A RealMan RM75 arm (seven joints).
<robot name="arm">
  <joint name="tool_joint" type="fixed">
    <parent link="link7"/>
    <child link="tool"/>
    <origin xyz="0 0 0" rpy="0 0 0"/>
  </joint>
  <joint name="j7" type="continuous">
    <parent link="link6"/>
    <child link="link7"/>
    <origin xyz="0 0 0.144" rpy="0 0 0"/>
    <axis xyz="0 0 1"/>
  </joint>
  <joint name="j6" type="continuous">
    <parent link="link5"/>
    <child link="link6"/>
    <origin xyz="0 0 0" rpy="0 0 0"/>
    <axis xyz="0 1 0"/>
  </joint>
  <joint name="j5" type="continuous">
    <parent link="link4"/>
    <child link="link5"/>
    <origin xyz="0 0 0.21" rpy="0 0 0"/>
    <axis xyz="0 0 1"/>
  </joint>
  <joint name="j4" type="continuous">
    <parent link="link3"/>
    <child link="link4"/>
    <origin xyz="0 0 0" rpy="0 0 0"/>
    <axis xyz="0 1 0"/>
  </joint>
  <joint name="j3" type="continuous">
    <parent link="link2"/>
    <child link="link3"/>
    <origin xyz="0 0 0.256" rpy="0 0 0"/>
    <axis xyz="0 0 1"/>
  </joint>
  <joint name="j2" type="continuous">
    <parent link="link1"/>
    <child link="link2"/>
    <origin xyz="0 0 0" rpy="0 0 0"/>
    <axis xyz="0 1 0"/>
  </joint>
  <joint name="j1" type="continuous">
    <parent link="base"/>
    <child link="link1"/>
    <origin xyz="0 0 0.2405" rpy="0 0 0"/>
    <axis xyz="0 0 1"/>
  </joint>
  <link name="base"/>
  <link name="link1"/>
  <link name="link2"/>
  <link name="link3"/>
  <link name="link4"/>
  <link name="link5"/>
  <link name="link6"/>
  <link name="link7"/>
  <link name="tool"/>
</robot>
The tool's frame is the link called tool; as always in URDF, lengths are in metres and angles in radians. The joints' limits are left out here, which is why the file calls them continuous.
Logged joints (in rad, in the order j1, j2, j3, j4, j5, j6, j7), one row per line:
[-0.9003, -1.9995, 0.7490, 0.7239, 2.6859, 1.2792, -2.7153]
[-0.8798, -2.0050, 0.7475, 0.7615, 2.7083, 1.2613, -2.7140]
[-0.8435, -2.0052, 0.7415, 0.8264, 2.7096, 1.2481, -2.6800]
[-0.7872, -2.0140, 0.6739, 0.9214, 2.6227, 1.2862, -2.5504]
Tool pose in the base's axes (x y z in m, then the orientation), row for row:
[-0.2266, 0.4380, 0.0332, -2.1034, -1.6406, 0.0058]
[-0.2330, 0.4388, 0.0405, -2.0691, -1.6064, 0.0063]
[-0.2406, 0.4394, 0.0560, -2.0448, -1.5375, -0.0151]
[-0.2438, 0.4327, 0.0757, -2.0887, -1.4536, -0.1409]
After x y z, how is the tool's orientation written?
As a rotation vector, in radians.
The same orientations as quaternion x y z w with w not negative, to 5 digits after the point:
[-0.76647, -0.59782, 0.00211, 0.23480]
[-0.76312, -0.59247, 0.00232, 0.25810]
[-0.76551, -0.57559, -0.00565, 0.28749]
[-0.78378, -0.54546, -0.05287, 0.29216]

